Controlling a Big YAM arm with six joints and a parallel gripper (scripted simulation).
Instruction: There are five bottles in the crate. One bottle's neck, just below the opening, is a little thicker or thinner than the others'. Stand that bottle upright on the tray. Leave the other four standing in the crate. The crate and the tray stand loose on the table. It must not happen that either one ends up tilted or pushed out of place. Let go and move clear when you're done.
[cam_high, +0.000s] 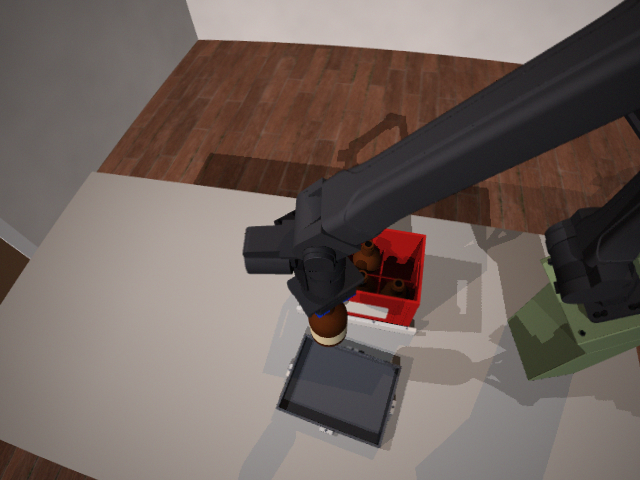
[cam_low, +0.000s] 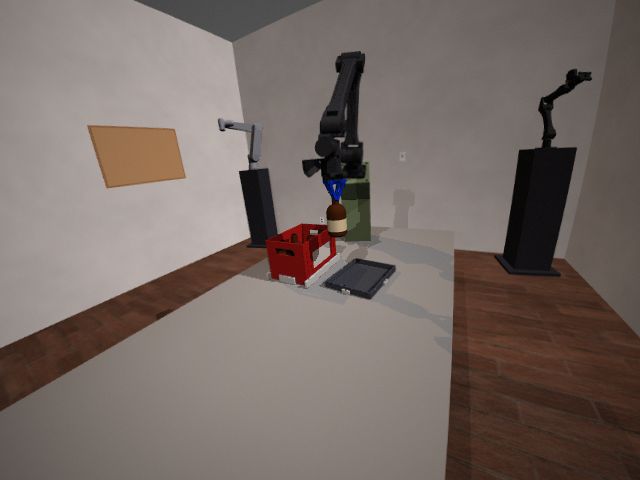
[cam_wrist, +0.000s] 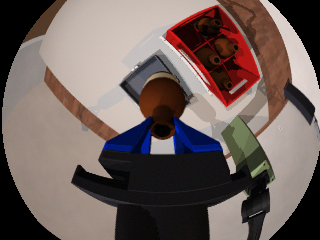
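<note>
The brown bottle is 60 mm below my hand. From my hand the other things lie so: dark grey tray: 320 mm below, 80 mm to the left, 20 mm behind; then crate: 250 mm below, 180 mm to the right, 80 mm behind.
</note>
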